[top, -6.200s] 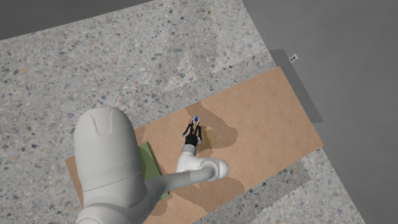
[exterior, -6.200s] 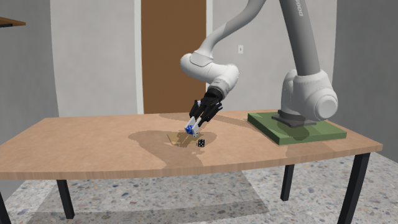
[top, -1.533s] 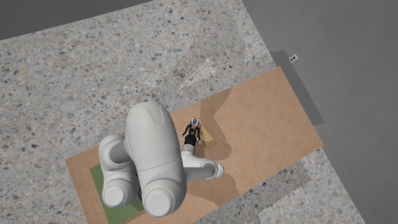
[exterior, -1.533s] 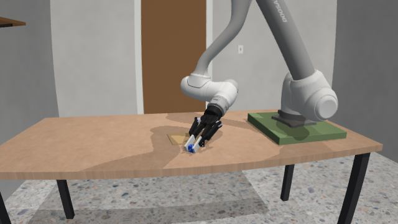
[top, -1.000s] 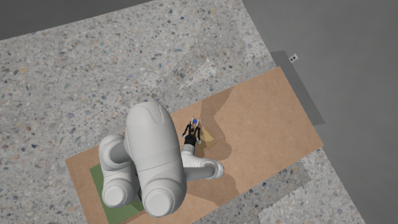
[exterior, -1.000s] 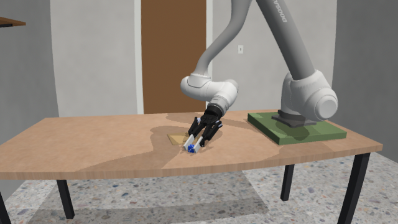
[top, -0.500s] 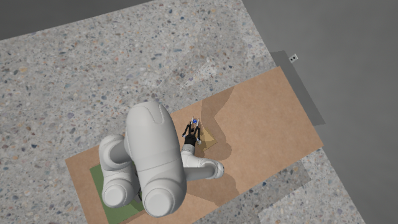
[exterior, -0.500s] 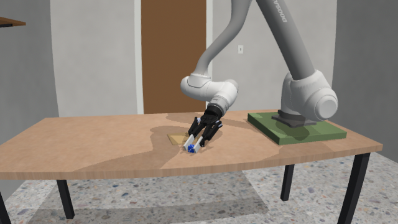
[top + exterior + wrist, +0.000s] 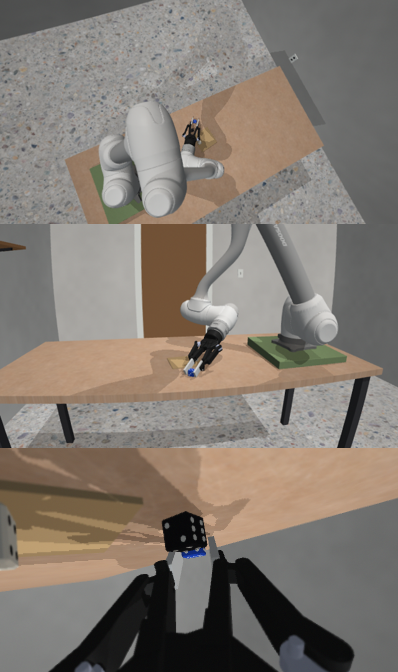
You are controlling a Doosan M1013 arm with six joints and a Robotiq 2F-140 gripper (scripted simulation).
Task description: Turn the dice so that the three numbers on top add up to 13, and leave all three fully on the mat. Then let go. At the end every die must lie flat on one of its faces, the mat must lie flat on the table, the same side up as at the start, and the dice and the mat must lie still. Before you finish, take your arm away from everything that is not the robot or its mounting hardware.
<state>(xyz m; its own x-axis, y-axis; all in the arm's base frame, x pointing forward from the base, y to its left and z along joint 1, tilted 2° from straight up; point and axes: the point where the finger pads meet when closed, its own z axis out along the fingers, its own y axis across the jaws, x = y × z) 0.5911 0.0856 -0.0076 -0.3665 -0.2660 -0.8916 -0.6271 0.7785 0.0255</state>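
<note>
Now: hand 1 cm short of the blue die, 1 cm to the right of it and 2 cm above it. From my hand the other things lie so: white die 6 cm behind, 14 cm to the right, 1 cm below; tan mat 1 cm behind, 15 cm to the right, 3 cm below; black die 5 cm behind, 4 cm to the right, 2 cm below.
</note>
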